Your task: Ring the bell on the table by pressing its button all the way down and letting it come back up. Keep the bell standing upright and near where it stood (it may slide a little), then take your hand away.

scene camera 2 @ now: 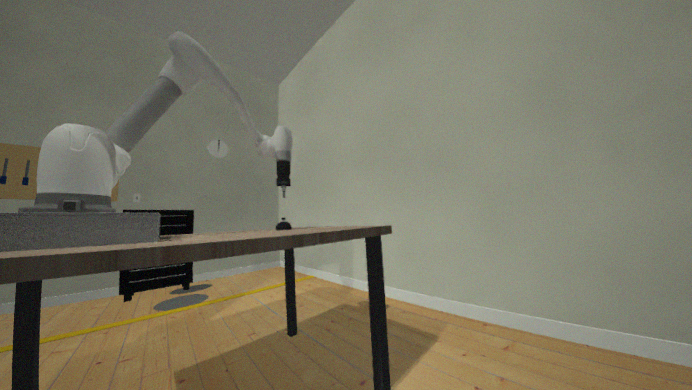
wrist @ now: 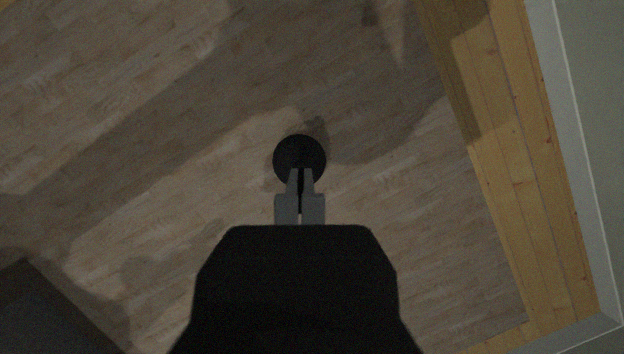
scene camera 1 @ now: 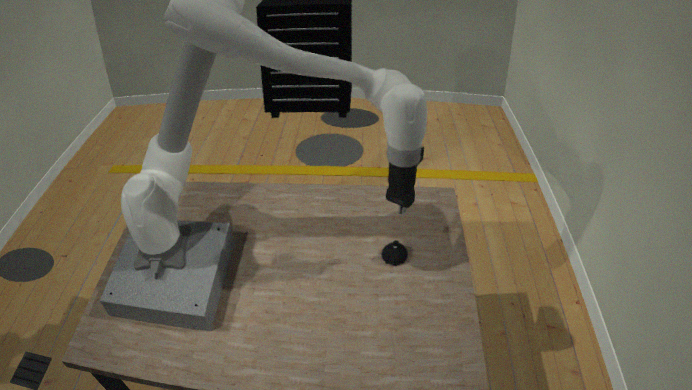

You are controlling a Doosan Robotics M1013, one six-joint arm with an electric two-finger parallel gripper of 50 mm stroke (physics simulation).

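Frame: origin at the arm's base, x right, y ahead, z up, level; metres.
Seen in the pictures: gripper, between the fingertips: point(scene camera 2: 284, 197) point(wrist: 301, 182) point(scene camera 1: 402, 212); arm's base, origin of its link: point(scene camera 1: 162, 248).
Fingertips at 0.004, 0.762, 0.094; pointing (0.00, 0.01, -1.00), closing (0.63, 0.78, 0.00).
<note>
Offsets run from my fingertips to a thing's middle, as dx, dy, dz.
A small black dome-shaped bell {+0.009, -0.013, -0.149} point(scene camera 1: 394, 254) point(scene camera 2: 283, 226) point(wrist: 298, 152) stands upright on the wooden table point(scene camera 1: 310, 320) point(scene camera 2: 220, 251), toward its right side in scene camera 1. Its button {+0.009, -0.013, -0.121} point(scene camera 1: 395, 243) point(scene camera 2: 283, 219) stands up at the top of the dome. My gripper point(scene camera 1: 401, 212) point(scene camera 2: 284, 196) point(wrist: 301, 182) is shut and empty, pointing down. It hangs above the bell with a clear gap between the fingertips and the button. In the wrist view the fingertips cover the lower part of the dome, and the button cannot be made out.
The arm's grey base block point(scene camera 1: 160, 300) point(scene camera 2: 80, 230) stands at the left of the table. The table's right edge runs a short way beyond the bell. A black drawer cabinet point(scene camera 1: 306, 92) point(scene camera 2: 156, 285) stands on the floor behind the table.
</note>
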